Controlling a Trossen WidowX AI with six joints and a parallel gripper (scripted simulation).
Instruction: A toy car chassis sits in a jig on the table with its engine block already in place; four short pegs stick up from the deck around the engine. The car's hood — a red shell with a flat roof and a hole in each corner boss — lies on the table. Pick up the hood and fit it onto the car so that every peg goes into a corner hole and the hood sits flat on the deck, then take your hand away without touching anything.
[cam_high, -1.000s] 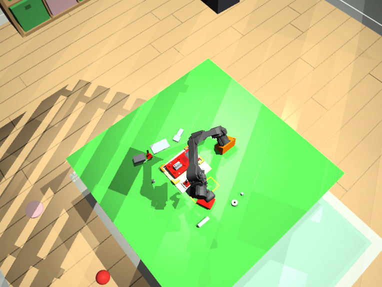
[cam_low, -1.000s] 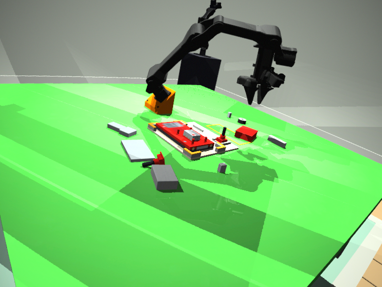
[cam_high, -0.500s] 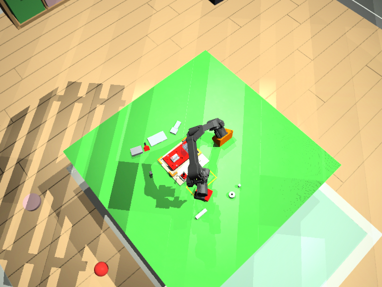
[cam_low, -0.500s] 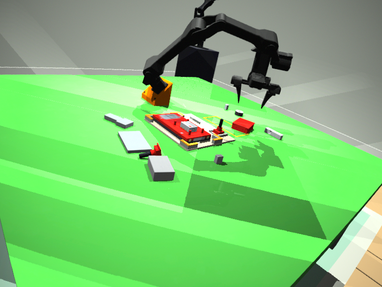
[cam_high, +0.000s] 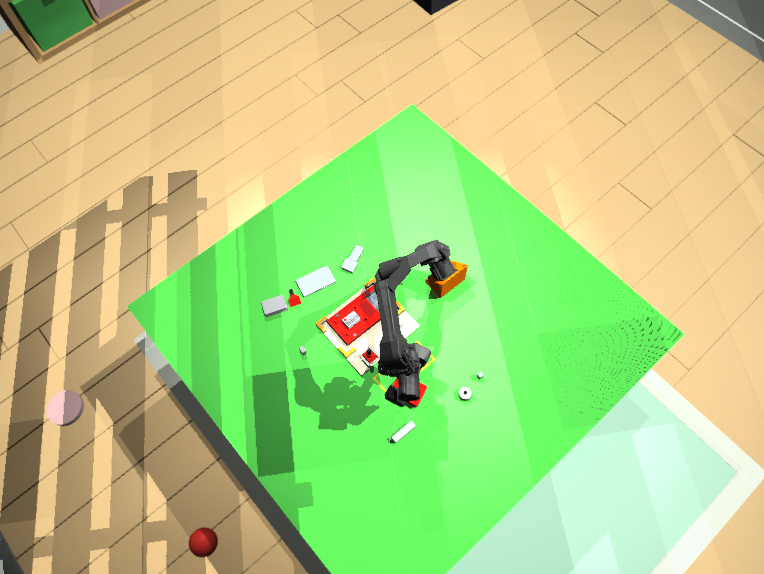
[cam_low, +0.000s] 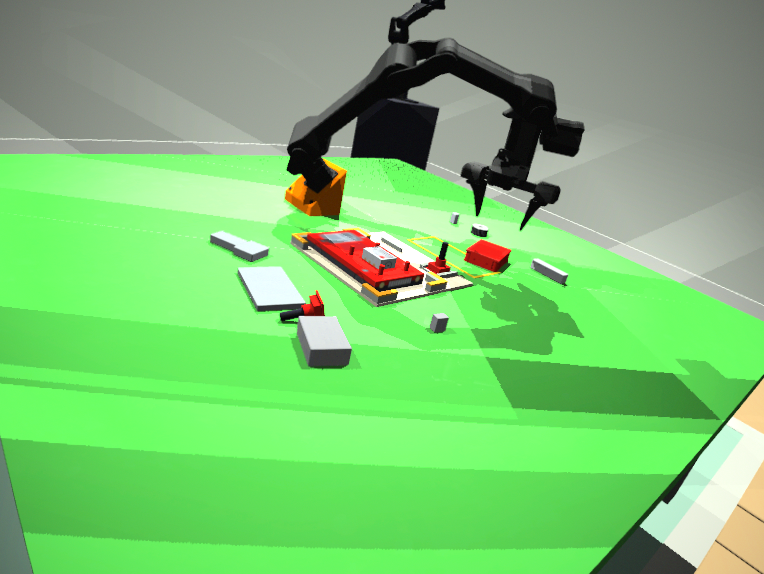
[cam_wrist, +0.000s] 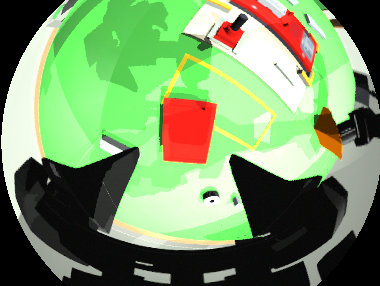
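The red hood lies 7 cm below my gripper tip. Also, from my gripper tip: grey engine block 28 cm to the right, 6 cm below.
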